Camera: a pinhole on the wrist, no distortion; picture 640 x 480 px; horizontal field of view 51.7 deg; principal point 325.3 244.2 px. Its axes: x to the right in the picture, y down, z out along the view. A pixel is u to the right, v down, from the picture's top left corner.
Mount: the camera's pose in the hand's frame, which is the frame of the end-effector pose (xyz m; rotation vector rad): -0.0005 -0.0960 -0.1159 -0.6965 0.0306 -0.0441
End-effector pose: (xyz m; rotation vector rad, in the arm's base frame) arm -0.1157 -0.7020 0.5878 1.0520 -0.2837 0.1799
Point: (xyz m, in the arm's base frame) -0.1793 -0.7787 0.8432
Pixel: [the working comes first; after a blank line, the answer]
In the camera's frame: 0.0009 0.0218 0.4235

326.7 278.2
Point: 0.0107 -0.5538 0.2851
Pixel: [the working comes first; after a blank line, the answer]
In the camera's frame: 0.0350 0.0211 -0.2066

behind the camera
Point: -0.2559 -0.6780 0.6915
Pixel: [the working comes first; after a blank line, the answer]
In the camera's frame: -0.1135 0.0705 0.2700

47.6 416.7
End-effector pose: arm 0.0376 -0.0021 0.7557 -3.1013 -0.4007 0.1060
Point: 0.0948 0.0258 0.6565
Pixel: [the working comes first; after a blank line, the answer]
In the camera's frame: 0.0620 -0.0677 0.2196

511.8 40.5
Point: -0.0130 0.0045 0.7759
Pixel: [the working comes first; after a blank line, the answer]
In the camera's frame: -0.0531 -0.0067 0.1230

40.0 208.5
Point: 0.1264 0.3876 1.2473
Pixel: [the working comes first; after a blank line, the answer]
In the camera's frame: 0.1716 0.0420 -0.4563

behind the camera
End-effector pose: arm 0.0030 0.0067 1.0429 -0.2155 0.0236 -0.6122
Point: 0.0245 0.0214 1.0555
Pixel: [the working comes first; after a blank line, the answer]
In the camera's frame: 0.0025 0.0049 0.1775

334.4 262.4
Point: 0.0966 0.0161 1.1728
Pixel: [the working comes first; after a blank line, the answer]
In the camera's frame: 0.0671 -0.0605 0.2801

483.5 101.5
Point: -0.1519 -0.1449 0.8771
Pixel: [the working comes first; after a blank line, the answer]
In the camera's frame: -0.0412 -0.0044 -0.1202

behind the camera
